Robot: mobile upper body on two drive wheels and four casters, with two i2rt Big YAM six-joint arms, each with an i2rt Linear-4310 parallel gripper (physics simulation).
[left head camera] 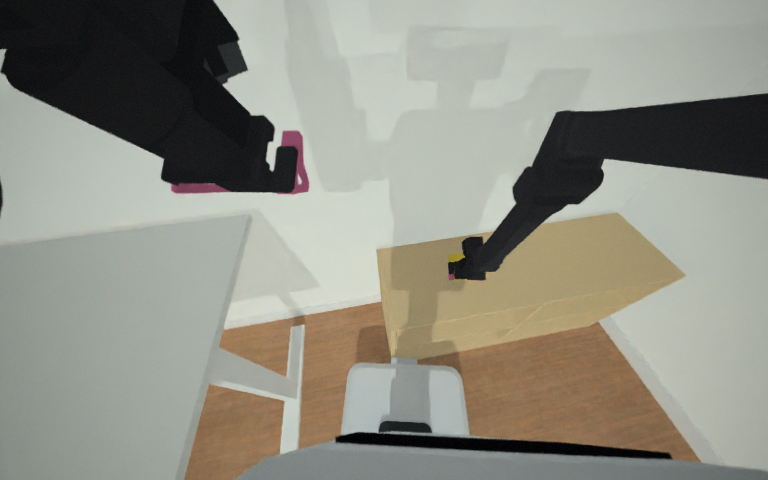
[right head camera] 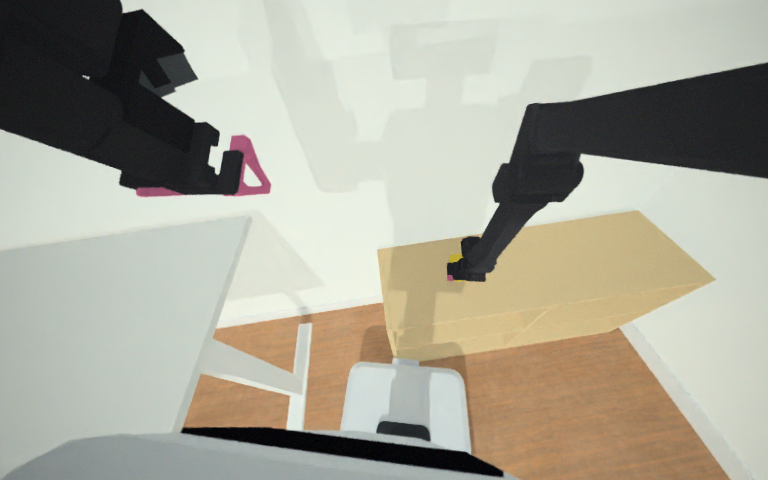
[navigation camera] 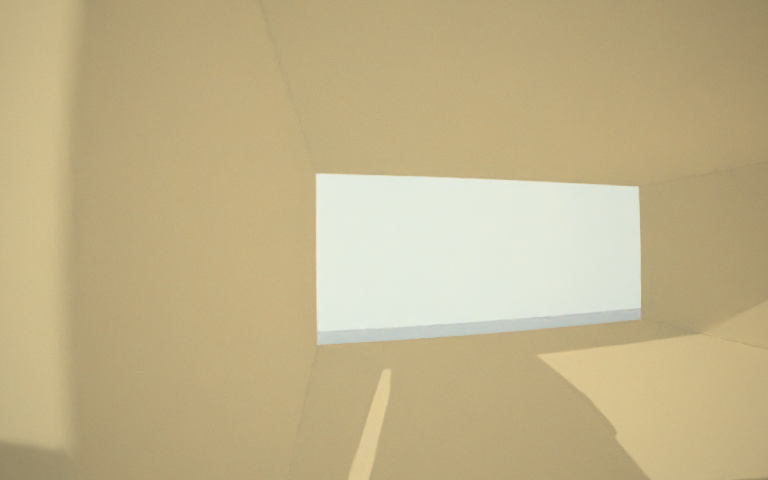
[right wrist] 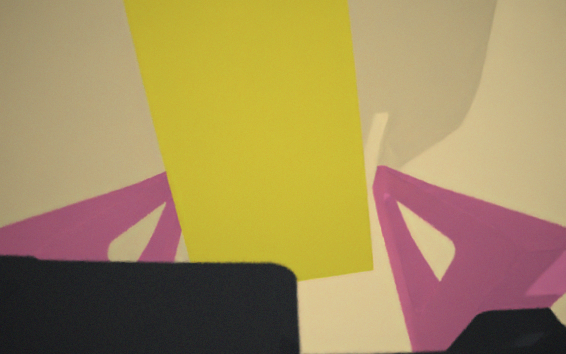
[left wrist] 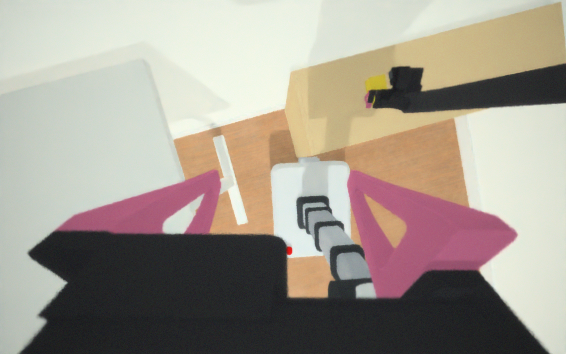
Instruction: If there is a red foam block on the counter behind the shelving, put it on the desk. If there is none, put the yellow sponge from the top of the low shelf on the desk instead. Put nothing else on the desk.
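Places are measured from the left arm's base along level axes (x back, y right, z up), in metres.
Pixels of known places: left gripper, between the fingertips: [left head camera: 273, 186] [right head camera: 239, 189] [left wrist: 283, 177]; right gripper, between the fingertips: [left head camera: 461, 273] [right head camera: 461, 274] [right wrist: 281, 177] [left wrist: 375, 97].
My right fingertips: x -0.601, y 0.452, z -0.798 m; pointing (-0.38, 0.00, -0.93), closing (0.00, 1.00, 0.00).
Behind a point stands the place of what it marks.
The yellow sponge [left head camera: 456, 258] {x -0.648, y 0.430, z -0.755 m} [right head camera: 455, 258] {x -0.650, y 0.425, z -0.755 m} [left wrist: 376, 82] {x -0.645, y 0.433, z -0.755 m} [right wrist: 260, 125] {x -0.627, y 0.446, z -0.755 m} is on the top of the low wooden shelf [left head camera: 566, 254] {x -0.708, y 0.922, z -0.800 m} [right head camera: 577, 254] {x -0.713, y 0.925, z -0.800 m} [left wrist: 475, 50] {x -0.780, y 0.900, z -0.800 m}, near its left part. My right gripper [right wrist: 281, 177] {x -0.601, y 0.452, z -0.798 m} is open at the sponge, one finger on each side. In the right wrist view the left finger's tip meets the sponge's edge and a narrow gap shows at the right finger. My left gripper [left wrist: 283, 177] {x -0.342, y 0.013, z -0.136 m} is open and empty, high up. The pale desk [left head camera: 113, 339] {x -0.215, y -0.448, z -0.460 m} [right head camera: 113, 339] {x -0.195, y -0.450, z -0.460 m} [left wrist: 75, 150] {x -0.404, y -0.478, z -0.460 m} stands at the left. No red foam block or counter shows.
The robot's light base [left head camera: 368, 396] {x -0.186, y 0.069, z -1.150 m} [right head camera: 368, 396] {x -0.184, y 0.070, z -1.150 m} [left wrist: 285, 200] {x -0.087, y 0.050, z -1.150 m} stands at the shelf's near left corner. A white desk foot [left head camera: 296, 362] [left wrist: 230, 175] lies between desk and base. White walls stand behind and at the right. The navigation camera faces the shelf's inside panel [navigation camera: 198, 226] {x -0.400, y 0.176, z -1.182 m}.
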